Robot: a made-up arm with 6 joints. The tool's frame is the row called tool. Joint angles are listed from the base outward.
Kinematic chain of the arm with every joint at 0, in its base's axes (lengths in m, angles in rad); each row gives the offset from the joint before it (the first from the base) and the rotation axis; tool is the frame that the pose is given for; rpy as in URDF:
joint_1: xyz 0 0 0.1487 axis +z
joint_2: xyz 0 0 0 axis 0.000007 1 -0.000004
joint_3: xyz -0.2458 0 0.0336 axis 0.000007 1 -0.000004
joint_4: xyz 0.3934 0 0.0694 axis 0.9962 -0.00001 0.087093
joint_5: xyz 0 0 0 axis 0.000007 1 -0.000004
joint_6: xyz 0.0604 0 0.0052 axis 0.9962 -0.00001 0.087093
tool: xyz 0 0 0 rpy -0.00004 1.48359 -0.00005
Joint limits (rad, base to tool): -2.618..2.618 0..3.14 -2.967..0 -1.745..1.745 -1.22..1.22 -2.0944..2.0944
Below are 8 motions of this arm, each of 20 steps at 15 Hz.
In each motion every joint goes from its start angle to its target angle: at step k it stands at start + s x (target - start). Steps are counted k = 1, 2, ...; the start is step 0. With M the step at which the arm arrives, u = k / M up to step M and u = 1 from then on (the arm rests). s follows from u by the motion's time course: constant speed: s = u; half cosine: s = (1 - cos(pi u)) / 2; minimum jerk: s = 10 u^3 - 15 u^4 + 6 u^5.
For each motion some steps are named. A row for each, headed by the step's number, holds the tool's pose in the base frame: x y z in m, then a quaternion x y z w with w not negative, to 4 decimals.
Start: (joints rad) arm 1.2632 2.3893 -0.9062 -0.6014 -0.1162 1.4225
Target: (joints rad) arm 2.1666 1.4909 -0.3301 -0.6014 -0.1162 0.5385
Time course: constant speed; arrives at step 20
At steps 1, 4, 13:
1: 0.0799 0.3126 -0.1411 -0.2628 0.9537 0.1399 0.0438
4: 0.0368 0.3195 -0.1095 -0.3872 0.9062 0.1605 0.0556
13: -0.0864 0.2866 -0.0296 -0.7021 0.6705 0.2221 0.0906

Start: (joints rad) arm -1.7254 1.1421 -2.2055 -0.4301 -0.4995 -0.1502
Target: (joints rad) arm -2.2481 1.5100 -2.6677 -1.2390 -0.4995 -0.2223
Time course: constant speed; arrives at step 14
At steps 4, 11, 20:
4: -0.0050 -0.0752 0.8313 -0.1301 0.0724 -0.9587 0.2422
11: -0.0354 -0.1032 0.8378 0.1730 -0.1337 0.9714 0.0929
20: -0.0545 -0.1115 0.8377 0.1832 -0.1602 0.9410 0.2351

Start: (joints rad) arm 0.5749 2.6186 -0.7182 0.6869 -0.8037 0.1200
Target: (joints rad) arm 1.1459 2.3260 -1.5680 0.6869 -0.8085 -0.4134
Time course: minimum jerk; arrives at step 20
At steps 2, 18, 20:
2: 0.1781 0.0836 -0.2011 0.0768 0.9465 -0.0665 0.3062
18: 0.2663 0.5143 0.0808 -0.1947 0.6797 0.2659 0.6552
20: 0.2645 0.5172 0.0851 -0.1955 0.6763 0.2687 0.6574

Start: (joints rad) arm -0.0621 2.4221 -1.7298 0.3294 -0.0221 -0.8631
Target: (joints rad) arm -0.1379 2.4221 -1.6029 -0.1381 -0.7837 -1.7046
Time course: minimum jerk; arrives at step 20
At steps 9, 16, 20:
9: 0.5979 -0.0585 0.0505 -0.3712 0.7232 -0.3360 0.4757
16: 0.5839 -0.0739 0.0484 -0.5235 0.4691 -0.5567 0.4428
20: 0.5819 -0.0748 0.0481 -0.5336 0.4381 -0.5773 0.4360

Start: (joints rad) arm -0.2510 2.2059 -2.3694 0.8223 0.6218 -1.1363
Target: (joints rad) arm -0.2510 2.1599 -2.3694 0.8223 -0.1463 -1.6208
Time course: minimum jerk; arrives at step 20
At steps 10, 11, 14, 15, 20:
10: 0.5855 -0.1393 0.4782 -0.1694 0.6458 -0.2434 0.7035
11: 0.5834 -0.1420 0.4838 -0.1603 0.6270 -0.2814 0.7085
14: 0.5764 -0.1487 0.4981 -0.1314 0.5773 -0.3799 0.7107
15: 0.5743 -0.1503 0.5015 -0.1233 0.5652 -0.4036 0.7088
20: 0.5704 -0.1529 0.5073 -0.1081 0.5443 -0.4440 0.7035

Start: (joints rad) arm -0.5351 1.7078 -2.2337 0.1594 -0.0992 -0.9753
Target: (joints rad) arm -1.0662 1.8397 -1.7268 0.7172 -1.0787 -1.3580
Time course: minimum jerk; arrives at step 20
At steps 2, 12, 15, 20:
2: 0.3596 -0.2166 0.6830 -0.0492 0.4127 -0.5730 0.7064
12: 0.3012 -0.4124 0.5283 0.1820 0.3322 -0.7424 0.5526
15: 0.2516 -0.4597 0.4700 0.2645 0.3023 -0.7963 0.4522
20: 0.2236 -0.4775 0.4409 0.3030 0.2868 -0.8191 0.3937

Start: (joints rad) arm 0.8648 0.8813 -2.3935 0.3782 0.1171 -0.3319
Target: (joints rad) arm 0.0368 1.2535 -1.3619 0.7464 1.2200 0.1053
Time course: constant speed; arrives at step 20
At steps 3, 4, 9, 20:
3: -0.0455 -0.0319 0.8188 -0.1179 0.1917 0.4320 0.8733
4: -0.0187 -0.0042 0.8137 -0.1373 0.2480 0.4282 0.8581
9: 0.1292 0.0898 0.7499 -0.1712 0.5231 0.4047 0.7302
20: 0.3656 0.0522 0.4673 0.0590 0.8951 0.3804 0.2248

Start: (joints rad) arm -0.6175 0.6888 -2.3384 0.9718 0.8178 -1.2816
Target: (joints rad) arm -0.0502 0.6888 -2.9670 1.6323 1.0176 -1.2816
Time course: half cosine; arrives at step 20
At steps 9, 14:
9: -0.3257 0.1781 0.7182 -0.4082 0.0122 -0.2713 0.8716
14: -0.4446 0.1259 0.6515 -0.4825 -0.1667 -0.1326 0.8496

